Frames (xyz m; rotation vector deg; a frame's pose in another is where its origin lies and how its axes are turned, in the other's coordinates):
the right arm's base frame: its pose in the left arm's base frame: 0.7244 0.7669 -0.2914 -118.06 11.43 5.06
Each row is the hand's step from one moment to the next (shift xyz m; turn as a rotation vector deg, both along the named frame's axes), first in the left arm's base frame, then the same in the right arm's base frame.
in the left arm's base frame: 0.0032 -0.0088 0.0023 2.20 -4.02 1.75
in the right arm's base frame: 0.0037 0.0015 -0.0088 2.33 -0.03 -4.32
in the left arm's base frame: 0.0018 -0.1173 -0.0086 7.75 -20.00 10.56
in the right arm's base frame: 0.0153 0.0619 -0.0989 8.16 -1.20 -22.44
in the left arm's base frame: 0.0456 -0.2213 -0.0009 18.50 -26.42 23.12
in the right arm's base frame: 0.0681 0.0959 -0.1929 17.55 -11.00 -33.85
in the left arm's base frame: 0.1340 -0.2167 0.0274 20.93 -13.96 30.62
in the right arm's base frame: 0.1504 0.0534 -0.2005 17.54 -23.75 -26.44
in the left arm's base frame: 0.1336 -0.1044 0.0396 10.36 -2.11 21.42
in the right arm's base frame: 0.1365 -0.0095 -0.1077 7.26 -19.42 -11.86
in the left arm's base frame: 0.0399 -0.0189 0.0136 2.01 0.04 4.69
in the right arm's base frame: 0.0392 -0.0101 -0.0222 1.28 -4.44 -2.16
